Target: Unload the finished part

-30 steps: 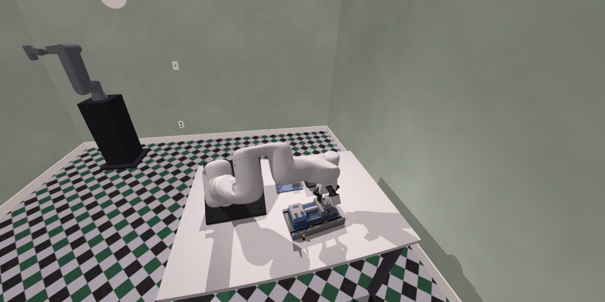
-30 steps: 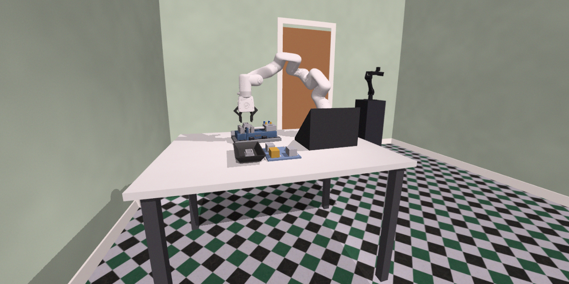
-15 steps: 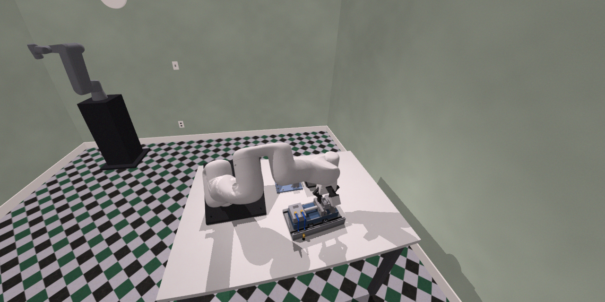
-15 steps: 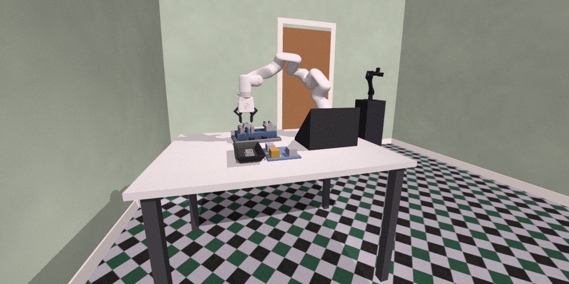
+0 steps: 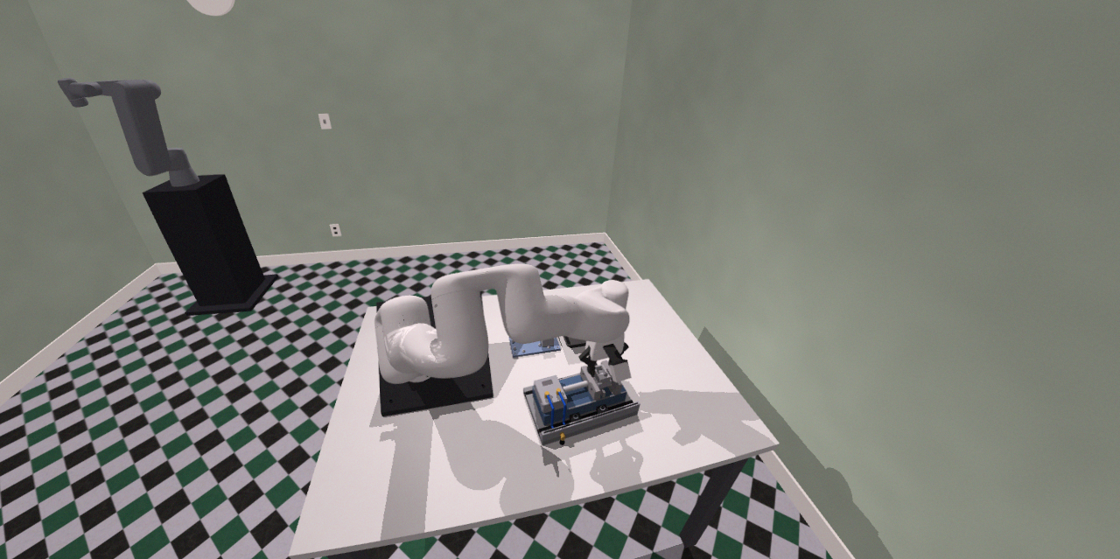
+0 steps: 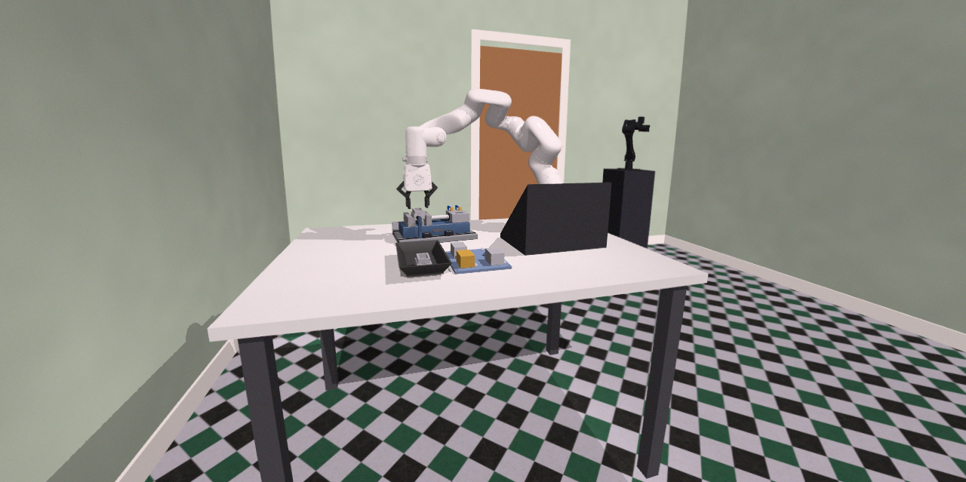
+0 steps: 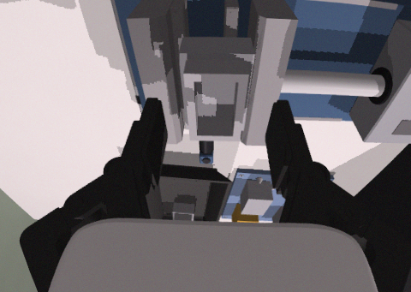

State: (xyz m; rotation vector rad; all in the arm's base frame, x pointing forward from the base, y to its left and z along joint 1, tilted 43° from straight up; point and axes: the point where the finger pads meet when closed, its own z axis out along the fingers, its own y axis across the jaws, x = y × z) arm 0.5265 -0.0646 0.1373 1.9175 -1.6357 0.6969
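Right now the screw rod is 8 cm behind my hand, 1 cm to the right of it and 6 cm below it. Round my hand: yellow block (11 cm behind, 36 cm to the left, 11 cm below); blue plate (16 cm behind, 31 cm to the left, 13 cm below); vise (6 cm behind, 1 cm to the right, 10 cm below).
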